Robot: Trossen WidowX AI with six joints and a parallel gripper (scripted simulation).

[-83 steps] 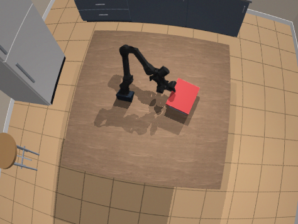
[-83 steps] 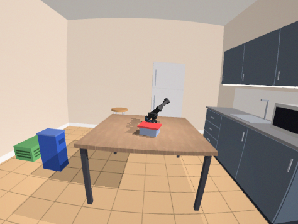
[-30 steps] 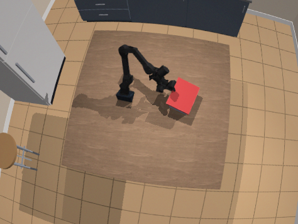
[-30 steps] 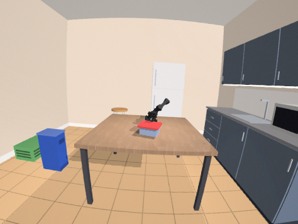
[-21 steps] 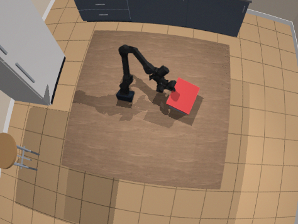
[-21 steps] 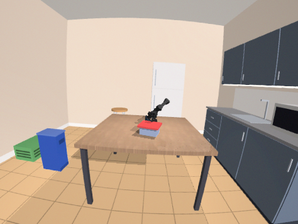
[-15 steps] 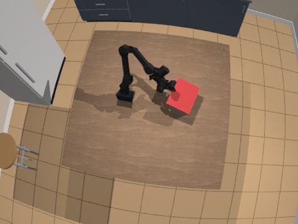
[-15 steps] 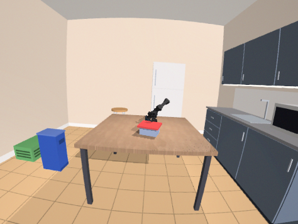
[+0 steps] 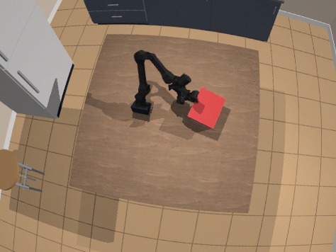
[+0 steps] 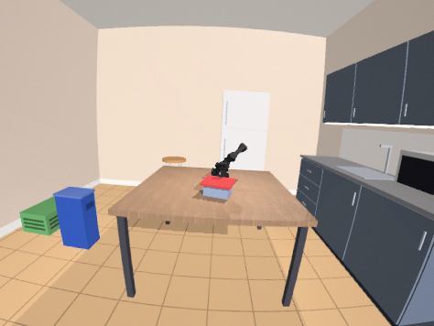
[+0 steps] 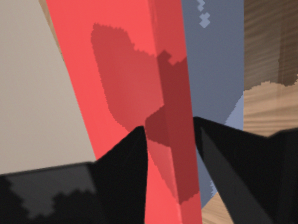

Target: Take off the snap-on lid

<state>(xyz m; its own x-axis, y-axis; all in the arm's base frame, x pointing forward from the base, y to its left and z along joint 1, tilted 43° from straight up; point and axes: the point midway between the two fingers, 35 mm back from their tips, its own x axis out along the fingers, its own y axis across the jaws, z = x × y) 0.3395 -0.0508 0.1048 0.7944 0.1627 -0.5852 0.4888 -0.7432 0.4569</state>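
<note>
Right now my gripper tip is 7 cm short of the red lid and 3 cm to the left of it. The rest, counted from my gripper tip: storage box (7 cm ahead, 6 cm below, 3 cm to the right).
</note>
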